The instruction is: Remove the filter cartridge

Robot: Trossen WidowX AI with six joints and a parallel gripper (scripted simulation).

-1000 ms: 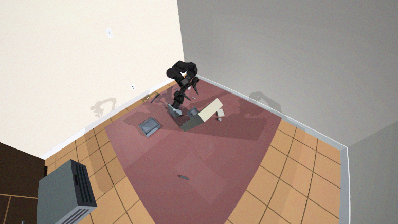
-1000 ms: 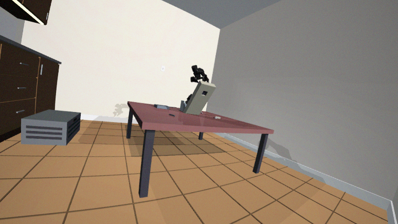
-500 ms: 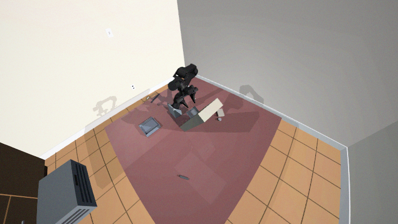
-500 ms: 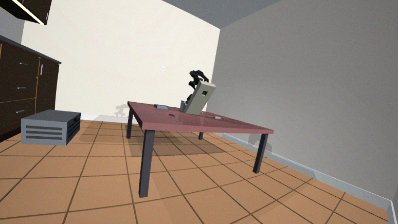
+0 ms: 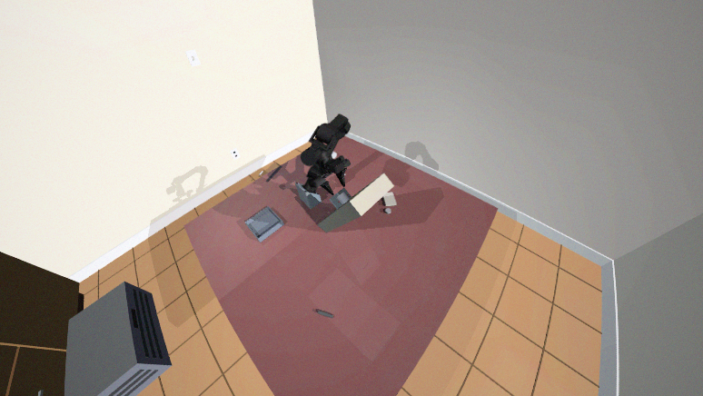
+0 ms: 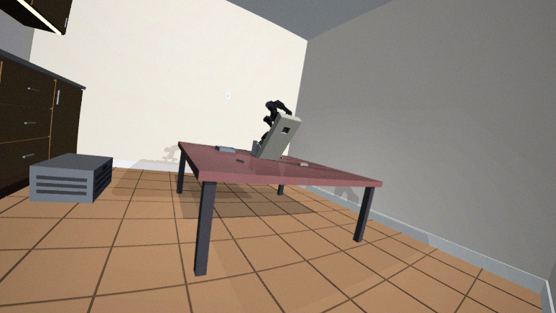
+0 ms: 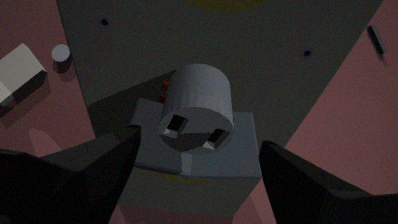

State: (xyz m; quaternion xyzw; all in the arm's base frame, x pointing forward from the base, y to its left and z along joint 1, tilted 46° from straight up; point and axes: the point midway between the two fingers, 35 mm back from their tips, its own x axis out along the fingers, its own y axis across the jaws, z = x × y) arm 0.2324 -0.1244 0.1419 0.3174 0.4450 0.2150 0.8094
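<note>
My gripper tip is now 30 mm above the round pale filter cartridge and 20 mm short of it. Round my gripper tip: grey tray (300 mm to the right, 290 mm behind, 240 mm below).
</note>
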